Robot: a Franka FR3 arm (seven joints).
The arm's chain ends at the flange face. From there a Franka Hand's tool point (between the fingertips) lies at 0.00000 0.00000 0.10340 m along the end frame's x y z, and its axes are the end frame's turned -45 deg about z.
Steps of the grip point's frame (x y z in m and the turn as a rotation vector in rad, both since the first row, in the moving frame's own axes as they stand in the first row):
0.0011, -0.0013, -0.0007, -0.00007, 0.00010, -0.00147
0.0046, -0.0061, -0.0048, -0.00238, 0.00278, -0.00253
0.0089, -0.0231, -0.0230, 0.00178, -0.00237, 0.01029
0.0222, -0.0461, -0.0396, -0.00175, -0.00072, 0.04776
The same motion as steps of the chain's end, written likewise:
-0.0002, -0.0017, -0.0007, 0.00002, 0.00012, -0.00147
-0.0014, -0.0075, -0.0048, 0.00028, 0.00365, -0.00253
-0.0097, -0.0227, -0.0230, -0.00042, -0.00293, 0.01029
-0.0170, -0.0485, -0.0396, -0.00175, 0.00073, 0.04776

